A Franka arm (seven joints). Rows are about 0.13 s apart.
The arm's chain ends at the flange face. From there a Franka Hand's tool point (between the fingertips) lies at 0.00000 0.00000 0.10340 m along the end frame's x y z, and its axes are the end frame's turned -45 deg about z.
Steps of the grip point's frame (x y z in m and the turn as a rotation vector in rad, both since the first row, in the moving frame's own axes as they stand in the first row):
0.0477 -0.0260 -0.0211 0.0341 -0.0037 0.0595
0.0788 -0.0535 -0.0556 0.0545 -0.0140 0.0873
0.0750 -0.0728 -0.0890 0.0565 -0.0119 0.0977
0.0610 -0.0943 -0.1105 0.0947 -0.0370 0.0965
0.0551 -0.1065 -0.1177 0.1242 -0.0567 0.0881
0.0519 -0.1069 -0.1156 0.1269 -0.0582 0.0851
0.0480 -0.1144 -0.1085 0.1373 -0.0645 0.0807
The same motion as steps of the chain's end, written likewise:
0.0180 -0.0498 -0.0210 0.0215 -0.0267 0.0595
0.0228 -0.0904 -0.0554 0.0286 -0.0484 0.0873
0.0064 -0.1010 -0.0888 0.0315 -0.0484 0.0977
-0.0142 -0.1051 -0.1100 0.0408 -0.0931 0.0965
-0.0234 -0.1088 -0.1167 0.0477 -0.1279 0.0881
-0.0256 -0.1067 -0.1146 0.0486 -0.1309 0.0851
-0.0325 -0.1089 -0.1073 0.0515 -0.1427 0.0807

